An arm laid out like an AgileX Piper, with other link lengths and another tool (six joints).
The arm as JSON. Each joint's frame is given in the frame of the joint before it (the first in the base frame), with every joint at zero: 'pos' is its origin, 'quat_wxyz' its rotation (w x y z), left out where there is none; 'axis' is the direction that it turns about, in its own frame. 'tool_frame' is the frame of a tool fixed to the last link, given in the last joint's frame.
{
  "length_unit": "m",
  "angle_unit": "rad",
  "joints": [
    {
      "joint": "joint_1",
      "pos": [
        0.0,
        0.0,
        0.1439
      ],
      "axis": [
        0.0,
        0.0,
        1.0
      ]
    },
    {
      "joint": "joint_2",
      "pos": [
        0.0,
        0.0,
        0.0
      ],
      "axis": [
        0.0,
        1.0,
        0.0
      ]
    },
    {
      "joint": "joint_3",
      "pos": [
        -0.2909,
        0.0,
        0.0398
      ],
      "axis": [
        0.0,
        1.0,
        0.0
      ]
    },
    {
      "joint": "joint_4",
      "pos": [
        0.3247,
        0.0,
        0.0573
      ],
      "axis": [
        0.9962,
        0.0,
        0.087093
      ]
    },
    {
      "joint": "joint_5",
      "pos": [
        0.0,
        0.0,
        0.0
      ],
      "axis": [
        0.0,
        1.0,
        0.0
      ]
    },
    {
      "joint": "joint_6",
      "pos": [
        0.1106,
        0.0,
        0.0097
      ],
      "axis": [
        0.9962,
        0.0,
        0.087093
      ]
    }
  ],
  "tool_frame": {
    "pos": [
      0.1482,
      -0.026,
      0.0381
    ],
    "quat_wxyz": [
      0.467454,
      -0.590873,
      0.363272,
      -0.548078
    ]
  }
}
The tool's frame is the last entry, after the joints.
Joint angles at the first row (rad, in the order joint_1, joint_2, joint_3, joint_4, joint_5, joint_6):
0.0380, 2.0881, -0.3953, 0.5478, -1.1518, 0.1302
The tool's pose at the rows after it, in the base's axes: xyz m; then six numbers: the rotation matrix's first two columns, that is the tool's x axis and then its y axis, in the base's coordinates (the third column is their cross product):
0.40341, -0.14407, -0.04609, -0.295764, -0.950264, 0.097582, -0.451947, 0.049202, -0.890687
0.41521, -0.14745, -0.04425, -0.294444, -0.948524, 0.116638, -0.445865, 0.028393, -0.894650
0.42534, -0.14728, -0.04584, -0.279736, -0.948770, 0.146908, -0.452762, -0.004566, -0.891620
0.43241, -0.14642, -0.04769, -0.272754, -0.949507, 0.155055, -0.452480, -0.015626, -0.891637
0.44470, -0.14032, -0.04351, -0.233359, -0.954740, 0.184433, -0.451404, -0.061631, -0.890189
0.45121, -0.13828, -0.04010, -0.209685, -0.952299, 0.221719, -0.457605, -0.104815, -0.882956
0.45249, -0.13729, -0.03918, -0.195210, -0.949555, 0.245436, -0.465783, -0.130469, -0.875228
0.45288, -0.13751, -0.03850, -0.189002, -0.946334, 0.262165, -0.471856, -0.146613, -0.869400
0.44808, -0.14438, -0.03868, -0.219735, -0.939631, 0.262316, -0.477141, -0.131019, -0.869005
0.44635, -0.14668, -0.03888, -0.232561, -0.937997, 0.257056, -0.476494, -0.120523, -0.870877
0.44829, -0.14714, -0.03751, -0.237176, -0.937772, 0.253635, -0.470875, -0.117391, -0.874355
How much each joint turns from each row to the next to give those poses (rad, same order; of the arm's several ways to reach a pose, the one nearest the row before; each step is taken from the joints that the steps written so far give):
-0.0128, 0.0185, -0.0332, 0.0011, 0.0000, -0.0015
-0.0099, 0.0183, -0.0385, 0.0000, 0.0000, -0.0288
-0.0015, 0.0253, -0.0342, -0.0011, -0.0010, -0.0371
0.0000, 0.0175, -0.0239, -0.0028, 0.0010, -0.0116
0.0000, 0.0041, -0.0206, -0.0267, 0.0000, -0.0377
0.0000, 0.0020, -0.0127, -0.0058, 0.0000, -0.0452
0.0000, -0.0001, -0.0010, -0.0023, 0.0000, -0.0275
0.0000, 0.0000, -0.0009, 0.0029, 0.0000, -0.0198
0.0000, 0.0000, 0.0000, 0.0335, 0.0000, -0.0018
0.0000, 0.0000, 0.0000, 0.0109, 0.0000, 0.0056
0.0000, 0.0001, -0.0059, 0.0023, 0.0000, 0.0021

